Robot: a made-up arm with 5 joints. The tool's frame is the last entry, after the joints.
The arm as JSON. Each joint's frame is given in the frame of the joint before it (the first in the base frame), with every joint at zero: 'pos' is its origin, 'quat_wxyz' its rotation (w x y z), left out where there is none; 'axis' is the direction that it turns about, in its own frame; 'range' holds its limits. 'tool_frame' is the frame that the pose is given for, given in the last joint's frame.
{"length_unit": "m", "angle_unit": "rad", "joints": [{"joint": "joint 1", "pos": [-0.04, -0.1, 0.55], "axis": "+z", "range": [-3.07, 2.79]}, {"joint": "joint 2", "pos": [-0.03, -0.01, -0.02], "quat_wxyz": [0.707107, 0.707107, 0.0, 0.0], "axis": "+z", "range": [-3.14, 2.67]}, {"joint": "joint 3", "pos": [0.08, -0.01, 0.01], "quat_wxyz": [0.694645, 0.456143, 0.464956, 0.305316], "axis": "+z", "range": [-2.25, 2.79]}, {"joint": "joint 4", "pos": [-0.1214, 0.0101, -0.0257], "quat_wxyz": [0.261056, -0.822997, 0.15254, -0.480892], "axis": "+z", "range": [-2.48, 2.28]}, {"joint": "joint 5", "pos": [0.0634, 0.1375, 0.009], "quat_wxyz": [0.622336, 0.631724, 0.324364, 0.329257], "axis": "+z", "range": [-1.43, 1.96]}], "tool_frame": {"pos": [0.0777, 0.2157, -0.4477], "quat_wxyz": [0.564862, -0.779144, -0.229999, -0.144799]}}
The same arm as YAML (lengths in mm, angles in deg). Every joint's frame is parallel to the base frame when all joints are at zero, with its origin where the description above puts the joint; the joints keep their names.
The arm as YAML. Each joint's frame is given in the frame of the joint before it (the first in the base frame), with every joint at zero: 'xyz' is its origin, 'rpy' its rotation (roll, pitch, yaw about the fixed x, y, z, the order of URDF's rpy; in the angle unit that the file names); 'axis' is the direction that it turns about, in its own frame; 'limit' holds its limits. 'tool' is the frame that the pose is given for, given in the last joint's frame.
units:
  length: mm
  angle: deg
joints:
  - name: joint 1
    type: revolute
    origin:
      xyz: [-40.0, -100.0, 550.0]
      rpy: [0.0, 0.0, 0.0]
    axis: [0.0, 0.0, 1.0]
    limit:
      lower: -175.9
      upper: 159.86
  - name: joint 2
    type: revolute
    origin:
      xyz: [-30.0, -10.0, -20.0]
      rpy: [0.0, 0.0, 0.0]
    axis: [0.0, -1.0, 0.0]
    limit:
      lower: -179.91
      upper: 152.98
  - name: joint 3
    type: revolute
    origin:
      xyz: [80.0, -10.0, -10.0]
      rpy: [0.0, 0.0, 0.0]
    axis: [0.924494, -0.151499, -0.349798]
    limit:
      lower: -128.92
      upper: 159.86
  - name: joint 4
    type: revolute
    origin:
      xyz: [-70.0, -50.0, -90.0]
      rpy: [0.0, 0.0, 0.0]
    axis: [-0.038799, 0.121196, 0.99187]
    limit:
      lower: -142.09
      upper: 130.63
  - name: joint 5
    type: revolute
    origin:
      xyz: [-20.0, 150.0, -10.0]
      rpy: [0.0, 0.0, 0.0]
    axis: [0.998424, -0.043301, 0.035701]
    limit:
      lower: -81.93
      upper: 112.3
tool:
  origin:
    xyz: [-450.0, 120.0, 190.0]
    rpy: [-19.99, -6.87, 58.5]

